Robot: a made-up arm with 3 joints. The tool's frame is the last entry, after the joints. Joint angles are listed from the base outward. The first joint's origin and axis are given. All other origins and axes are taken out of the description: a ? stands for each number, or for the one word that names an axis. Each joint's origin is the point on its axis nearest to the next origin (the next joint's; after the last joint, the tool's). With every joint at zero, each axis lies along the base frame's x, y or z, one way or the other. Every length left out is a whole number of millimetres.
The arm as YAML. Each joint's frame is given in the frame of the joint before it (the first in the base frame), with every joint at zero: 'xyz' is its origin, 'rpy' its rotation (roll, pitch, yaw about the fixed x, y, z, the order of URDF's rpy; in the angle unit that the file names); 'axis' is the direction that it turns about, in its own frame. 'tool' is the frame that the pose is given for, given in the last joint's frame.
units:
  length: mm
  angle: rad
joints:
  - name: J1
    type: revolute
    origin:
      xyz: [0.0, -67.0, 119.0]
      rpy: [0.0, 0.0, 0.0]
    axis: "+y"
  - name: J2
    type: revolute
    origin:
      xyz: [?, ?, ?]
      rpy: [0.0, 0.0, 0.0]
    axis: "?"
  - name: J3
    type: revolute
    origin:
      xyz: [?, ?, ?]
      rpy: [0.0, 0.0, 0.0]
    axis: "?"
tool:
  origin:
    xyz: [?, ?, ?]
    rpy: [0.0, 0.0, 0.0]
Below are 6 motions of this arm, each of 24 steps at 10 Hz.
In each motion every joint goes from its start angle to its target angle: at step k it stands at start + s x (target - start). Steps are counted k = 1, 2, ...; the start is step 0. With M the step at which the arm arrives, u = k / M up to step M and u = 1 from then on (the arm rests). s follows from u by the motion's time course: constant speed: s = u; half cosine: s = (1 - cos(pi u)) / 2; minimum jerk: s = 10 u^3 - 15 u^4 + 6 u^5.
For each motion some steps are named. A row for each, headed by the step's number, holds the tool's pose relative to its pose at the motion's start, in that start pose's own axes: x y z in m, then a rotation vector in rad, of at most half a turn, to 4 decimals.
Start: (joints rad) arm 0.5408 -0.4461 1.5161
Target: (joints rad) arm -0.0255 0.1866 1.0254
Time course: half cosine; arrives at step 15
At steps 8, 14, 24:
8: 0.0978 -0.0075 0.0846 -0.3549 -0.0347 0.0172
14: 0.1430 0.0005 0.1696 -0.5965 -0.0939 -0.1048
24: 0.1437 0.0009 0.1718 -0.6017 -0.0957 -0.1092

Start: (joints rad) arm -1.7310 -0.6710 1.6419
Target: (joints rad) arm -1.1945 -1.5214 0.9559
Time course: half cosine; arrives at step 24
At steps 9, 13, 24:
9: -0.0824 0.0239 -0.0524 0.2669 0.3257 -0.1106
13: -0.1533 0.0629 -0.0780 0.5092 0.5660 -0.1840
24: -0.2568 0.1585 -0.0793 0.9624 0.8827 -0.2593

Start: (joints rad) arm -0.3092 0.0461 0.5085
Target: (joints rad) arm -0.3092 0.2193 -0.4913
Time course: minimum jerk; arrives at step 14
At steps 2, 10, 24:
2: -0.0011 -0.0005 -0.0013 -0.0019 0.0233 -0.0035
10: -0.0623 -0.0156 -0.0342 -0.0123 0.8535 -0.1522
24: -0.0761 -0.0167 -0.0357 -0.0016 0.9972 -0.1806

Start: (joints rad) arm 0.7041 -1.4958 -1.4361
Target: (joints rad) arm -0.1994 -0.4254 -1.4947
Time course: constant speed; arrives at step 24
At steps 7, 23, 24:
7: -0.1176 -0.0067 -0.0358 0.2755 -0.0437 -0.2945
23: -0.3197 0.1246 -0.1221 0.8713 -0.4517 -0.8471
24: -0.3264 0.1370 -0.1270 0.9044 -0.4912 -0.8728

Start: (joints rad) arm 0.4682 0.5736 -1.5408
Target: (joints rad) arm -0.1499 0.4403 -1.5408
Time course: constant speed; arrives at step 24
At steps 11, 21, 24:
11: -0.0621 0.0065 0.0174 -0.0563 -0.2426 0.1482
21: -0.1231 0.0039 0.0192 -0.1057 -0.4709 0.2700
24: -0.1416 0.0015 0.0169 -0.1200 -0.5408 0.3040

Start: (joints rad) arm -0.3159 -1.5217 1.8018
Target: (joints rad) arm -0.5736 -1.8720 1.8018
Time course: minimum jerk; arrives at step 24
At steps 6, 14, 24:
6: 0.0095 0.0049 -0.0079 0.0414 -0.0008 0.0177
14: 0.0567 0.0390 -0.0470 0.2608 0.0110 0.1116
24: 0.0827 0.0667 -0.0687 0.3979 0.0326 0.1704

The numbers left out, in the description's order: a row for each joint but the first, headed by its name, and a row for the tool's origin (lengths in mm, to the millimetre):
J2: xyz 259.0 0.0 15.0, axis -z
J3: xyz 58.0 -156.0 0.0, axis -y
tool: xyz 71.0 0.0 -22.0

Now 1 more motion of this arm.
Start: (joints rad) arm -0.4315 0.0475 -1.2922
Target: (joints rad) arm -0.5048 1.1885 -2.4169
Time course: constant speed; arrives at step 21
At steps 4, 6, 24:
4: -0.0191 -0.0051 -0.0461 0.2149 0.1996 -0.0350
6: -0.0292 -0.0023 -0.0686 0.3255 0.2979 -0.0341
24: -0.1052 0.0999 -0.1794 1.1289 0.9327 0.3780

